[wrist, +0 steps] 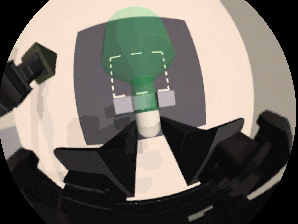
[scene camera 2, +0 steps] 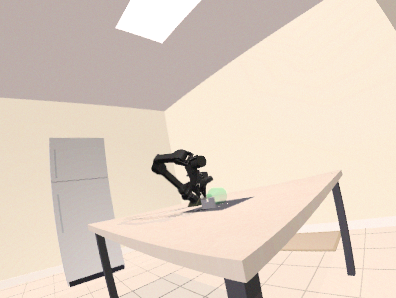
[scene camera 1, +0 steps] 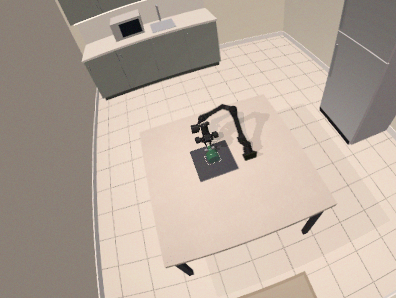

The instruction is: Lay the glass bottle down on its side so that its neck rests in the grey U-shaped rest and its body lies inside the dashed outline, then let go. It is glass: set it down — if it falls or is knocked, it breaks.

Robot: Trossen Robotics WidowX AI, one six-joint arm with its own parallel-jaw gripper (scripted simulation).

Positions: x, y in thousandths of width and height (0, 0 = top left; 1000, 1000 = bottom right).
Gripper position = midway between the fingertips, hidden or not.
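Observation:
My gripper (wrist: 498, 542) is visible, as is a green glass bottle (wrist: 458, 221). A dark grey mat (wrist: 314, 413) appears there too; scene camera 1 likewise shows the mat (scene camera 1: 577, 552).

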